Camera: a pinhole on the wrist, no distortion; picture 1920 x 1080 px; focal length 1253.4 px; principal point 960.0 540.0 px. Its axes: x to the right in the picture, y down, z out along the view. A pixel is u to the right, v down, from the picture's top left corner.
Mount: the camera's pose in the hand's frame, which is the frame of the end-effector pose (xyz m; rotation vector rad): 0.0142 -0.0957 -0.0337 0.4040 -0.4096 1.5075
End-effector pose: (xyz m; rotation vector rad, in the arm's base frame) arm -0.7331 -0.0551 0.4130 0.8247 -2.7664 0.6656
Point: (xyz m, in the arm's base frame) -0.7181 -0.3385 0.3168
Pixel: 1197.1 146.9
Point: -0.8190 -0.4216 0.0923
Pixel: 1648.7 141.3
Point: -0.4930 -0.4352 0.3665
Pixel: 458.5 676.8
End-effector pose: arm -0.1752 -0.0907 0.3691 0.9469 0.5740 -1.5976
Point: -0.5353 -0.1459 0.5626
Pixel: 791.8 976.1
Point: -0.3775 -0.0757 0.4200
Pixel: 668.9 1026.8
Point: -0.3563 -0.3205 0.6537
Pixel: 1719.5 926.8
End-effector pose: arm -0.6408 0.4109 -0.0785 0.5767 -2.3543 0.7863
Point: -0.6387 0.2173 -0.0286
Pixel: 1011.1 24.4
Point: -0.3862 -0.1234 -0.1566
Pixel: 475.4 873.1
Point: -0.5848 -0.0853 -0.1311
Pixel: 802.1 483.5
